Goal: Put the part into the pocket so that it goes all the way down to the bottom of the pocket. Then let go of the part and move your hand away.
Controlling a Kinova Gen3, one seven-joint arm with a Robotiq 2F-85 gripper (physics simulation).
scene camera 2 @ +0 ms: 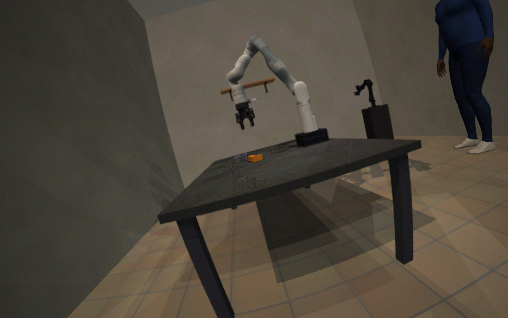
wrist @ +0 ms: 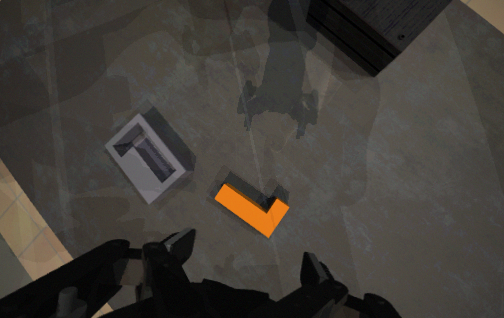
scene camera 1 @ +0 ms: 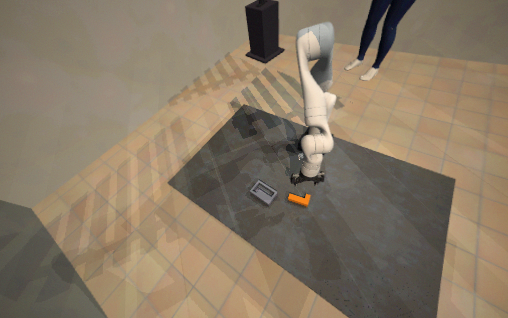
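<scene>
The part, an orange L-shaped block, lies flat on the dark table. The grey block with the L-shaped pocket lies beside it, to the left in the wrist view; in the second scene view it is small and dim behind the part. The pocket is empty. My gripper is open and empty, pointing down high above the table. In the wrist view the part lies ahead of the fingertips, touched by neither.
The table carries the arm's black base. A dark pedestal with a small black arm and a standing person are beyond the table. A wooden shelf hangs on the wall.
</scene>
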